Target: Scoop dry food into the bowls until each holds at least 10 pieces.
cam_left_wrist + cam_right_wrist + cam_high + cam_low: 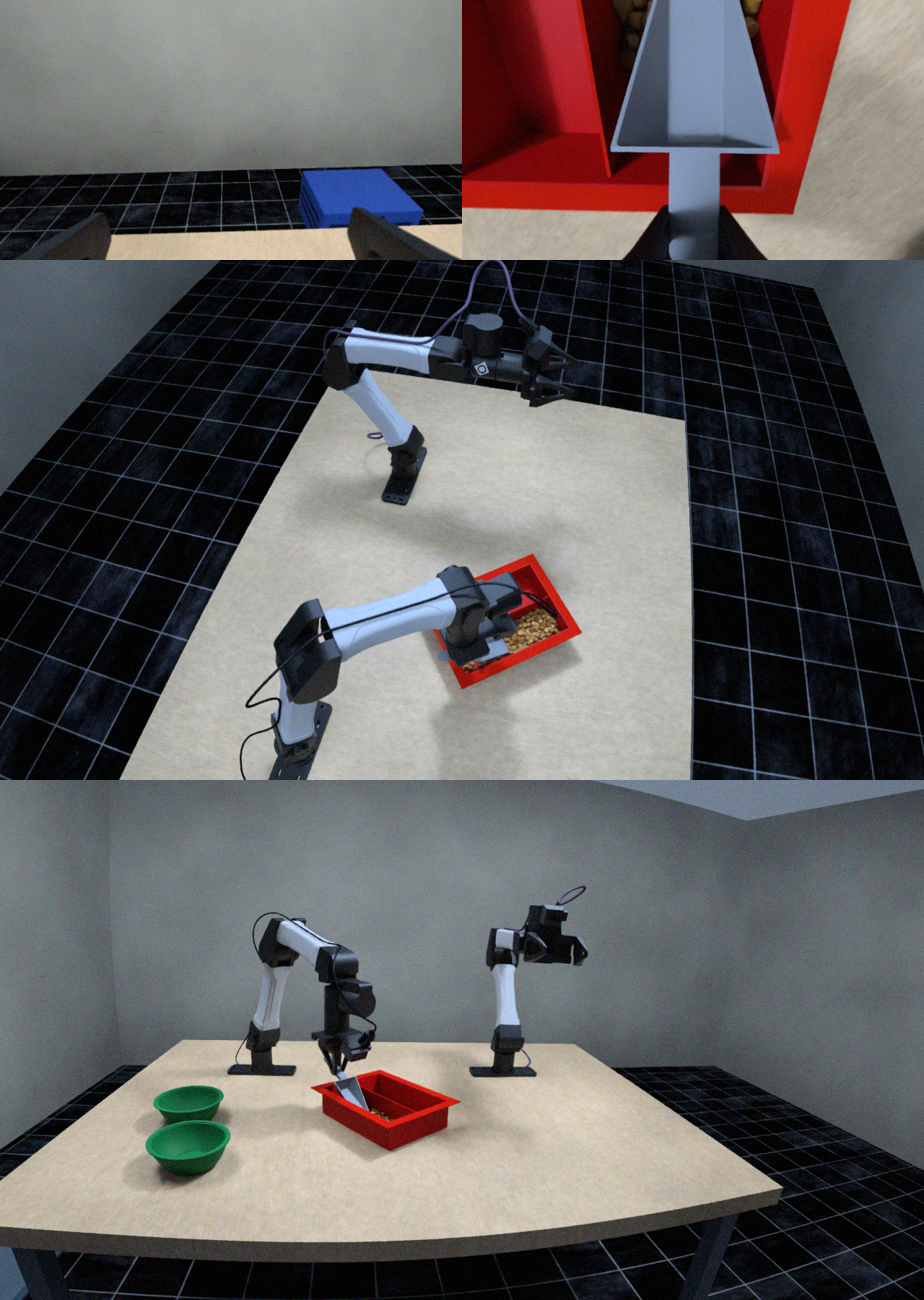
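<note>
Now: right hand 60 mm short of the red box, 110 mm to the right of it and 50 mm above it. Round my right hand: grey-blue scoop: 30 mm ahead, 20 mm to the left, 30 mm below.
</note>
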